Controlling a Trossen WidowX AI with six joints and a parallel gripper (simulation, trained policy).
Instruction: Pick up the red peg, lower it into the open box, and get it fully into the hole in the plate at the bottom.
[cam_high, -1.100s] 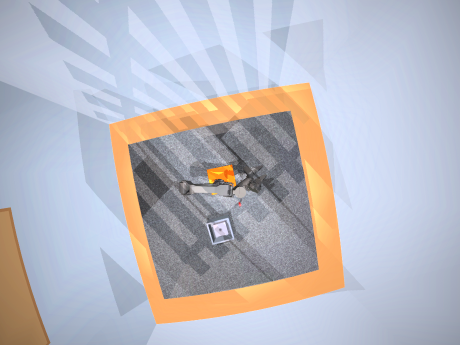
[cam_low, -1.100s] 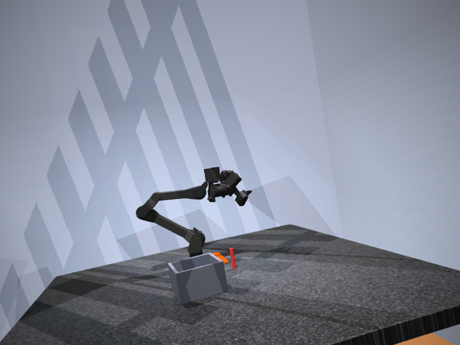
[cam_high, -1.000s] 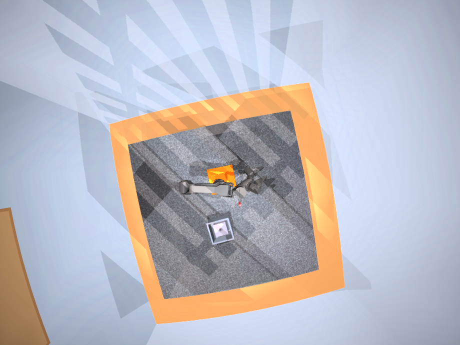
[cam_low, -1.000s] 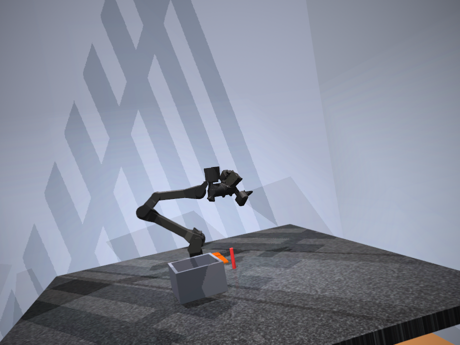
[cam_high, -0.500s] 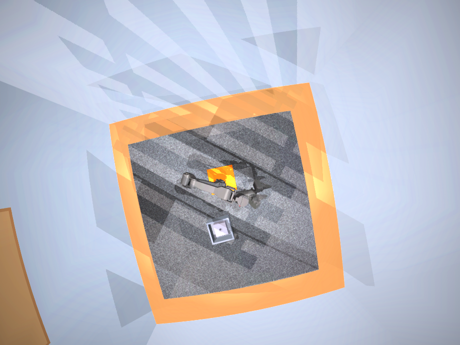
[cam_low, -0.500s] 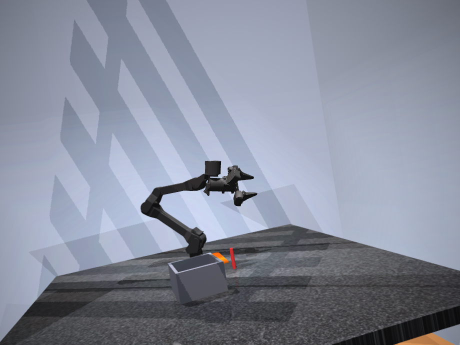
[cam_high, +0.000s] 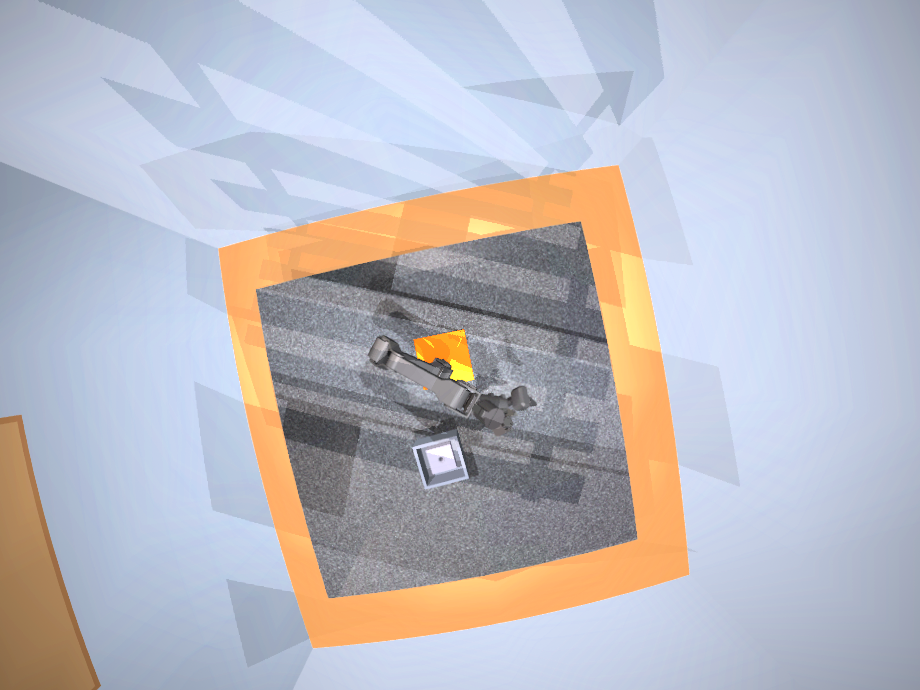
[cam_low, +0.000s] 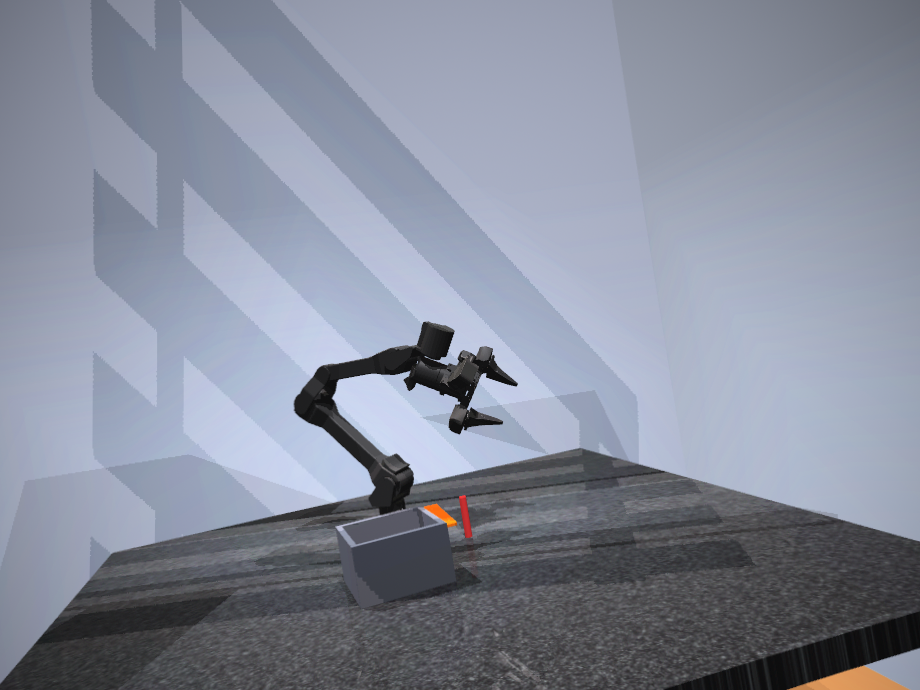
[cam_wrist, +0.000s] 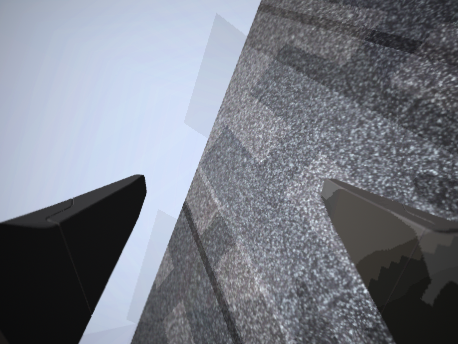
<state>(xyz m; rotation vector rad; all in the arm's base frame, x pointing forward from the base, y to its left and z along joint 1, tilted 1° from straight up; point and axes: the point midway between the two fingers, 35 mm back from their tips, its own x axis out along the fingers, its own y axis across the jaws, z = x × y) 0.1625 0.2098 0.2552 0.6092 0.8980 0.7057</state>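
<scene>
Right now my gripper tip is 20 cm above the red peg, 13 cm to the left of it and 1 cm past it. From my gripper tip the other things lie so: grey box 32 cm to the right, 22 cm below, 13 cm ahead.
</scene>
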